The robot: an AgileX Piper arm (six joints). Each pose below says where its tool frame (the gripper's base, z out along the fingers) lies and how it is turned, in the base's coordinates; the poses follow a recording.
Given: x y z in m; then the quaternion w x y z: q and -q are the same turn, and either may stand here.
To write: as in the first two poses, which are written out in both.
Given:
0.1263, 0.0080, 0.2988, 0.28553, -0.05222, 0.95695, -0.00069
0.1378, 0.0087, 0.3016, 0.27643, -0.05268, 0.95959, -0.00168
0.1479, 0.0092, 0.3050, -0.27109, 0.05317, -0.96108, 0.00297
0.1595, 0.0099, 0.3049, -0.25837, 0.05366, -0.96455, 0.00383
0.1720, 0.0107, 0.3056, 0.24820, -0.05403, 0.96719, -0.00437
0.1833, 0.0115, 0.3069, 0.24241, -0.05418, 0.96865, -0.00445
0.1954, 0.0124, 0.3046, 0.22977, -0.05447, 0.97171, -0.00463
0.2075, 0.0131, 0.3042, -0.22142, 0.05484, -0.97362, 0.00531
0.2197, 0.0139, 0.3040, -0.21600, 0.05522, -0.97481, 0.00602
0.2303, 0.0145, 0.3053, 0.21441, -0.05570, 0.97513, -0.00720
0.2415, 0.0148, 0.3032, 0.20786, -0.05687, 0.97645, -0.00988
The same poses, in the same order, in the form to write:
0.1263, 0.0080, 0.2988, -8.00, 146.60, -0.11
0.1378, 0.0087, 0.3016, -8.11, 147.68, -0.26
0.1479, 0.0092, 0.3050, -8.21, 148.31, -0.46
0.1595, 0.0099, 0.3049, -8.33, 149.82, -0.59
0.1720, 0.0107, 0.3056, -8.44, 151.02, -0.68
0.1833, 0.0115, 0.3069, -8.49, 151.70, -0.70
0.1954, 0.0124, 0.3046, -8.59, 153.19, -0.73
0.2075, 0.0131, 0.3042, -8.68, 154.17, -0.84
0.2197, 0.0139, 0.3040, -8.77, 154.80, -0.96
0.2303, 0.0145, 0.3053, -8.85, 154.98, -1.14
0.2415, 0.0148, 0.3032, -9.07, 155.73, -1.58

